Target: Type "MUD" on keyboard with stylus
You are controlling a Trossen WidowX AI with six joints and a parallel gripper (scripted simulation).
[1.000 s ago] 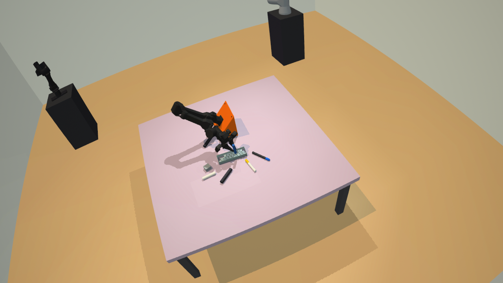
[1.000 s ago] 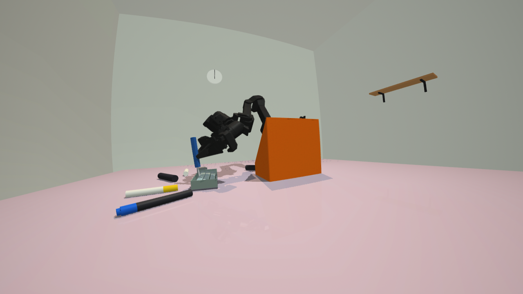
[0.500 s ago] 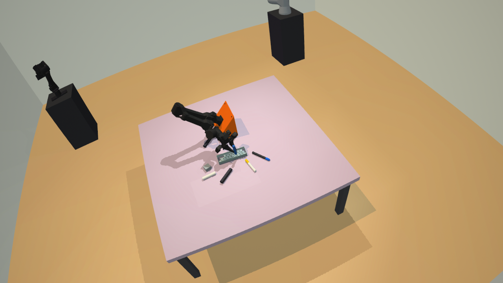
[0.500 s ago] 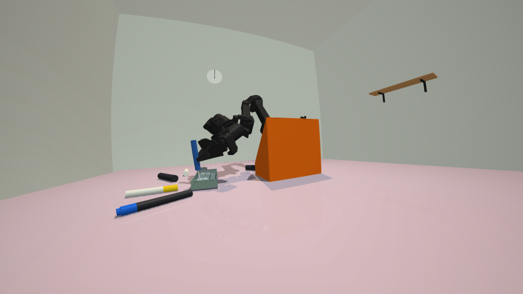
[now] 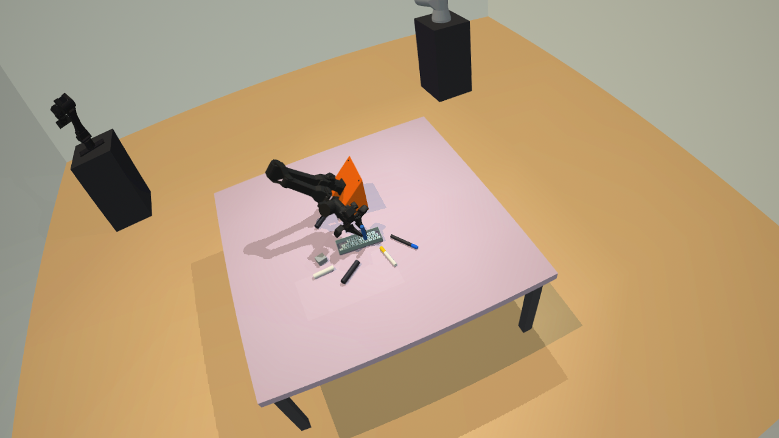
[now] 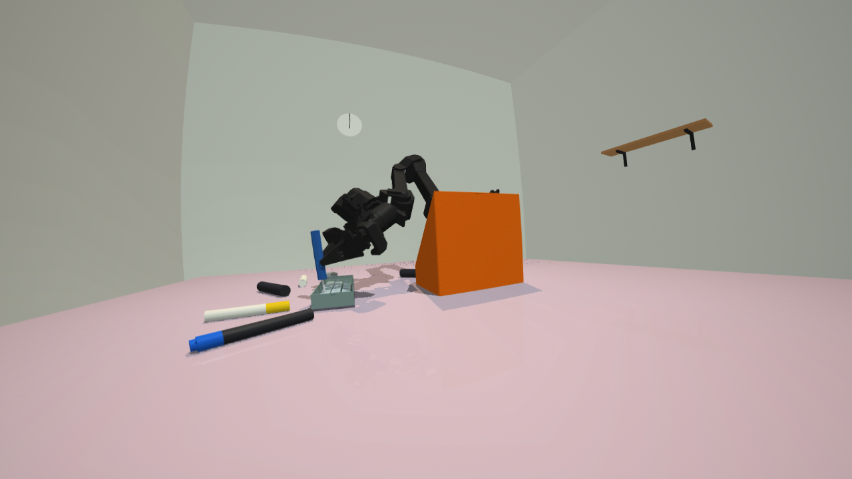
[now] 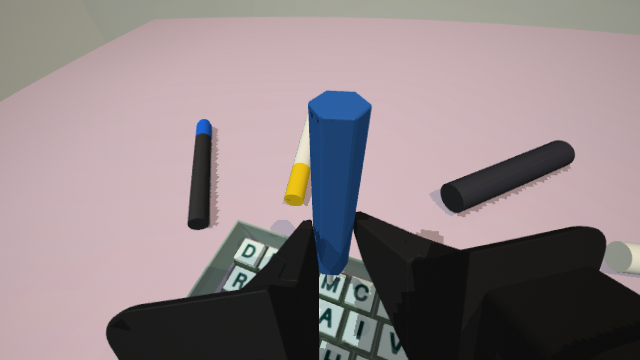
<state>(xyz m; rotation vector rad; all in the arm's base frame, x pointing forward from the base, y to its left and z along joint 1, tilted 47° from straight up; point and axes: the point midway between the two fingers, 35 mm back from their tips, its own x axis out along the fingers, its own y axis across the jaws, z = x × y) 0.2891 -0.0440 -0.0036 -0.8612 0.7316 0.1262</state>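
Now: gripper tip 100 mm short of the yellow-capped white marker, 60 mm above it and 50 mm to the right of it. Round my gripper tip: stylus (20 mm below); then stylus tip (50 mm below, 10 mm behind); then blue-capped black marker (160 mm to the left, 100 mm ahead, 60 mm below).
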